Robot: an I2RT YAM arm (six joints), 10 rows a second.
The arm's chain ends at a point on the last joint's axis. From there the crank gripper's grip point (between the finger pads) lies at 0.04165 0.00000 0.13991 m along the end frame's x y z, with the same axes.
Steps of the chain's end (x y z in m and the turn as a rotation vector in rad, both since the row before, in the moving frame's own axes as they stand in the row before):
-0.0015, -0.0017, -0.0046, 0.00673, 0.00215, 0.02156
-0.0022, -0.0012, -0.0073, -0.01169, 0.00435, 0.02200
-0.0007, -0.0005, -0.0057, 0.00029, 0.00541, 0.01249
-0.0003, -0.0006, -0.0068, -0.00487, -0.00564, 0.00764
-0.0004, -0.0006, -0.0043, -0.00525, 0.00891, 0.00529
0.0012, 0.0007, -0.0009, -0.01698, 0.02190, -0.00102
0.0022, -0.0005, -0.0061, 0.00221, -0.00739, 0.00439
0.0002, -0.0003, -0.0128, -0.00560, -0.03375, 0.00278
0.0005, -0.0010, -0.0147, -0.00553, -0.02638, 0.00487
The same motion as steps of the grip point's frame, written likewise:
-0.0012, -0.0017, -0.0047, 0.00673, 0.00215, 0.02156
-0.0016, 0.0014, -0.0075, -0.01169, 0.00435, 0.02200
0.0001, 0.0000, -0.0059, 0.00029, 0.00541, 0.01249
-0.0011, 0.0004, -0.0066, -0.00487, -0.00564, 0.00764
0.0008, 0.0004, -0.0047, -0.00525, 0.00891, 0.00529
0.0043, 0.0030, -0.0019, -0.01698, 0.02190, -0.00102
0.0012, -0.0006, -0.0058, 0.00221, -0.00739, 0.00439
-0.0045, 0.0006, -0.0115, -0.00560, -0.03375, 0.00278
-0.0032, 0.0000, -0.0137, -0.00553, -0.02638, 0.00487

